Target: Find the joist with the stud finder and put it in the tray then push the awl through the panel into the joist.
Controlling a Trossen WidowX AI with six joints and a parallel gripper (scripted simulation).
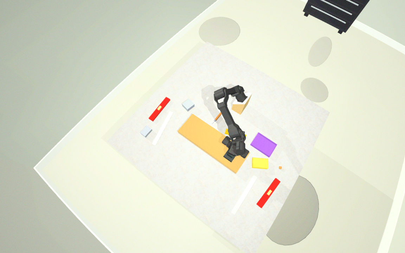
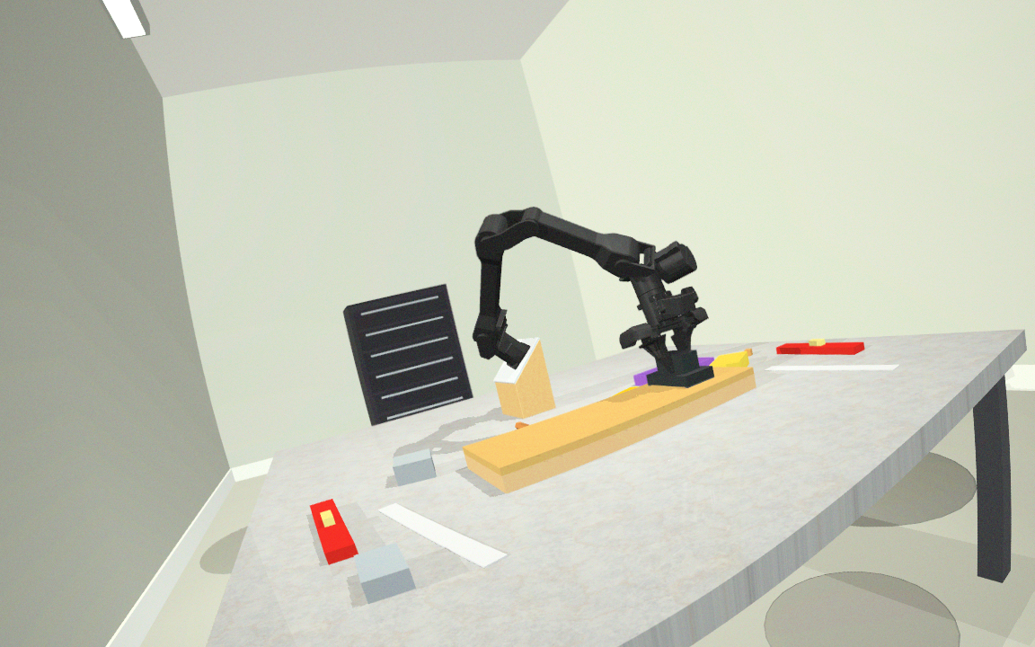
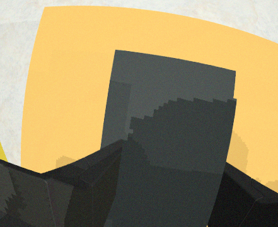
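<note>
Right now my gripper tip is 23 cm past the purple tray, 13 cm to the right of it and 5 cm above it. From my gripper tip the other things lie so: yellow bar: 15 cm behind, 8 cm to the right, 6 cm below; stud finder: 2 cm behind, 2 cm above; yellow block: 10 cm behind, 20 cm to the left, 5 cm below.
</note>
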